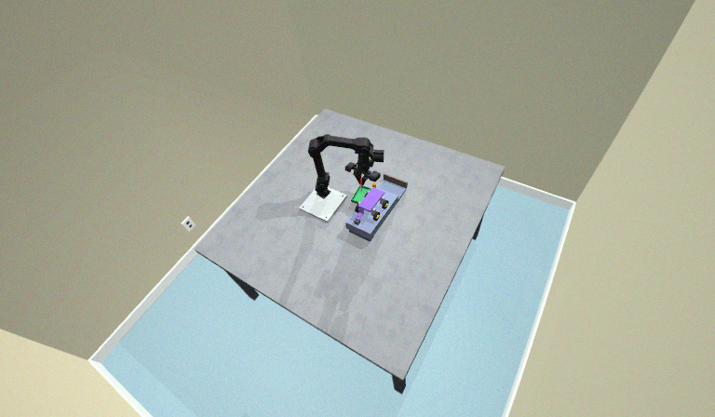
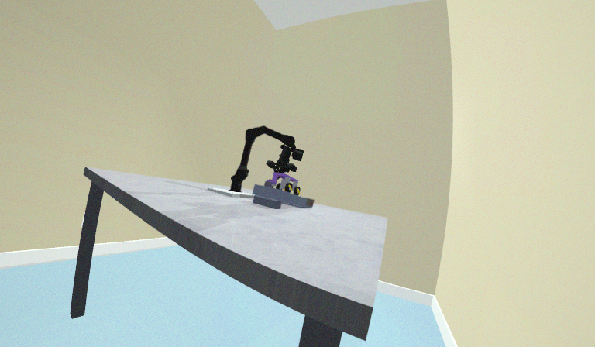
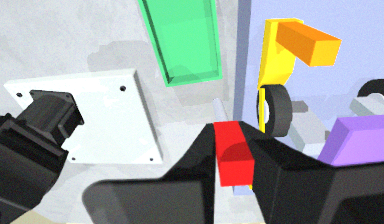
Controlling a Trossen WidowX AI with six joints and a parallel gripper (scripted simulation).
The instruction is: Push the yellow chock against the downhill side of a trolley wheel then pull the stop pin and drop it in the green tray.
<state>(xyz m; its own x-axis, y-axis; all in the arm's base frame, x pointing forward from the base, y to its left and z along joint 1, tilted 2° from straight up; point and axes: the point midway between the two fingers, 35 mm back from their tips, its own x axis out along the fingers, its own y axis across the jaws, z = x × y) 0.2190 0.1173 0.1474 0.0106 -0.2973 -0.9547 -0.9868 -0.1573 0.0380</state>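
The green tray lies 30 mm behind my gripper tip, 10 mm to the left of it and 140 mm below it. Also, from my gripper tip: stop pin (right at my gripper tip); purple trolley (120 mm ahead, 60 mm to the right, 20 mm below); yellow chock (50 mm ahead, 20 mm to the left, 50 mm below).
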